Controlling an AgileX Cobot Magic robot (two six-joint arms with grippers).
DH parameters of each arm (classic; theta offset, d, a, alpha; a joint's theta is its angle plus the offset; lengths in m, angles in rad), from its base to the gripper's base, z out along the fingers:
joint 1: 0 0.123 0 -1.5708
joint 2: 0.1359 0 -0.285 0
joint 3: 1.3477 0 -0.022 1.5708
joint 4: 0 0.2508 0 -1.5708
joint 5: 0 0 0.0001 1.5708
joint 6: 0 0.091 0 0
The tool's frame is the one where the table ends.
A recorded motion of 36 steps. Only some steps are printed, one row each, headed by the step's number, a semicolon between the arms.
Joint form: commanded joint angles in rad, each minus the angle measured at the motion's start. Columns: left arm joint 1, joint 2, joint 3, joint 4, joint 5, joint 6; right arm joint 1, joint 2, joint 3, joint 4, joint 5, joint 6.
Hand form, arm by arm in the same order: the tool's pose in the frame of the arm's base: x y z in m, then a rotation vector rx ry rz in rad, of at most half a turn. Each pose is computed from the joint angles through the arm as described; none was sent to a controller.
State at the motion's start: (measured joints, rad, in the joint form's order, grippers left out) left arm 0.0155 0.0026 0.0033 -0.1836 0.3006 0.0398; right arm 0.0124 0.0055 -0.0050 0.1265 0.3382 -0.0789
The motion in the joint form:
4: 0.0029 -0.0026 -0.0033 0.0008 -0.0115 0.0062; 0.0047 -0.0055 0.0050 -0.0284 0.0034 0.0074
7: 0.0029 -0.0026 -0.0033 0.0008 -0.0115 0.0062; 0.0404 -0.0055 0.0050 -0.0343 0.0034 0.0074
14: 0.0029 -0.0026 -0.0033 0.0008 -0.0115 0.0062; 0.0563 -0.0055 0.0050 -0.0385 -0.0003 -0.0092
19: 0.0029 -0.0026 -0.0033 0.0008 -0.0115 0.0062; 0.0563 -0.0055 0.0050 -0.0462 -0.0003 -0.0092
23: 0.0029 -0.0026 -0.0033 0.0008 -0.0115 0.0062; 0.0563 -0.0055 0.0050 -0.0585 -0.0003 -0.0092
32: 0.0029 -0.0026 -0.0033 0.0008 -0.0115 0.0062; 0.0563 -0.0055 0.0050 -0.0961 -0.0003 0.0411
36: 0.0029 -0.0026 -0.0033 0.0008 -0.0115 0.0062; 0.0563 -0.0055 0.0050 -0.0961 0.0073 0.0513
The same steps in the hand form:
4: 0.0547 -0.0037 0.1875 -0.0931 1.7671 -0.1262; 0.0535 0.0039 0.1825 -0.0197 1.8238 0.0568
7: 0.0547 -0.0037 0.1875 -0.0931 1.7671 -0.1262; 0.0534 0.0056 0.1825 -0.0559 1.8235 0.0763
14: 0.0547 -0.0037 0.1875 -0.0931 1.7671 -0.1262; 0.0534 0.0063 0.1828 -0.0877 1.8186 0.0715
19: 0.0547 -0.0037 0.1875 -0.0931 1.7671 -0.1262; 0.0534 0.0061 0.1828 -0.0925 1.8185 0.0641
23: 0.0547 -0.0037 0.1875 -0.0931 1.7671 -0.1262; 0.0534 0.0057 0.1828 -0.1002 1.8183 0.0522
32: 0.0547 -0.0037 0.1875 -0.0931 1.7671 -0.1262; 0.0535 0.0046 0.1827 -0.0780 1.8200 0.0513
36: 0.0547 -0.0037 0.1875 -0.0931 1.7671 -0.1262; 0.0533 0.0046 0.1820 -0.0692 1.8280 0.0585

